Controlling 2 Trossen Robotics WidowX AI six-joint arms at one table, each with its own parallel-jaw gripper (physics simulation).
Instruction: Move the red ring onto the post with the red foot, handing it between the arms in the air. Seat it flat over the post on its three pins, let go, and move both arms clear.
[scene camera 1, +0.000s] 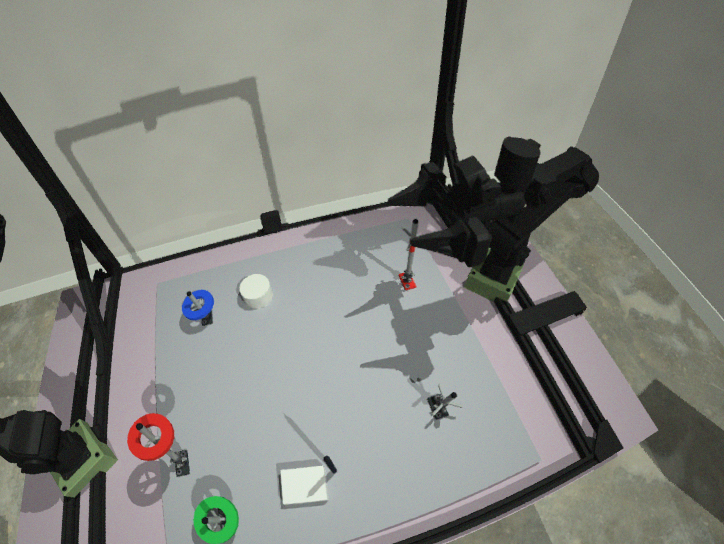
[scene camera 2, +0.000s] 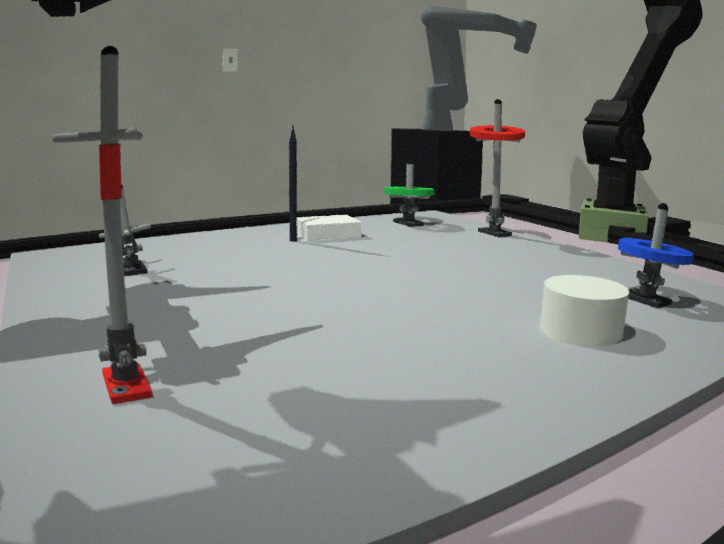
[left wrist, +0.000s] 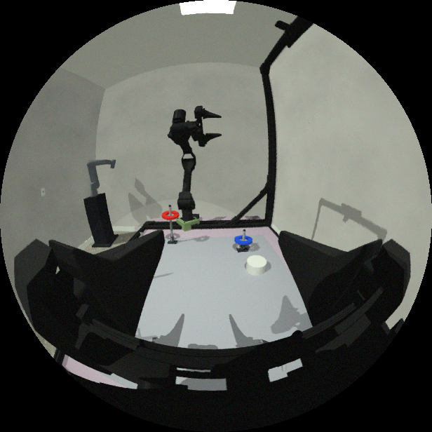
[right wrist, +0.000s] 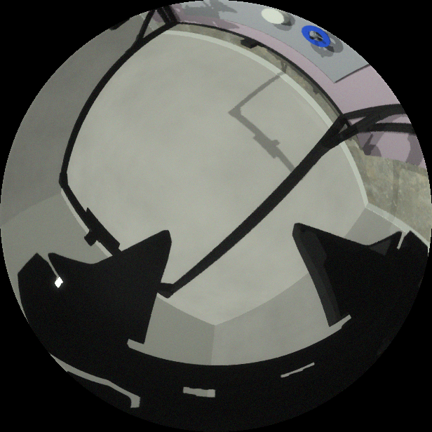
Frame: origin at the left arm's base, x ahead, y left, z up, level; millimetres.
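Seen in the pictures: left gripper, fingertip midpoint: (scene camera 1: 398, 221); left arm's base at its link origin: (scene camera 1: 497, 269); right arm's base at its link origin: (scene camera 1: 71, 455) (scene camera 2: 614, 206).
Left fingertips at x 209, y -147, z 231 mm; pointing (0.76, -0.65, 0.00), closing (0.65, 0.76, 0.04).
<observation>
Offsets run from my left fingertips to a thing's top centre. "spot": to the spot under its first point.
The red ring @(440 mm ahead, 144 mm right, 121 mm down) (scene camera 1: 167, 437) (scene camera 2: 512, 136) (left wrist: 165, 215) lies flat around a tall grey post with a black foot, high on that post. The post with the red foot @(spot: 87 mm back, 11 mm right, 173 mm down) (scene camera 1: 410, 257) (scene camera 2: 114, 263) stands upright with a red band and bare pins near its top. My left gripper (scene camera 1: 402, 221) (left wrist: 223, 237) is open and empty; in scene camera 1 one finger overlaps the red-footed post, while no contact shows. My right gripper (left wrist: 221, 125) (right wrist: 233, 233) is open and empty, high above its base and well above the red ring in the left wrist view.
A blue ring @(214 mm ahead, 328 mm right, 212 mm down) (scene camera 1: 187, 311) (scene camera 2: 629, 249) and a green ring @(478 mm ahead, 17 mm right, 212 mm down) (scene camera 1: 231, 529) (scene camera 2: 424, 191) sit on short posts. A white cylinder @(107 mm ahead, 264 mm right, 230 mm down) (scene camera 1: 255, 291) (scene camera 2: 583, 312), a white block @(354 mm ahead, 53 mm left, 245 mm down) (scene camera 1: 304, 485) (scene camera 2: 330, 229), a dark upright pen-like rod @(306 mm ahead, 77 mm left, 125 mm down) (scene camera 2: 293, 187) and a bare pinned post @(spot: 130 mm ahead, 172 mm left, 223 mm down) (scene camera 1: 440, 407) also stand there.
</observation>
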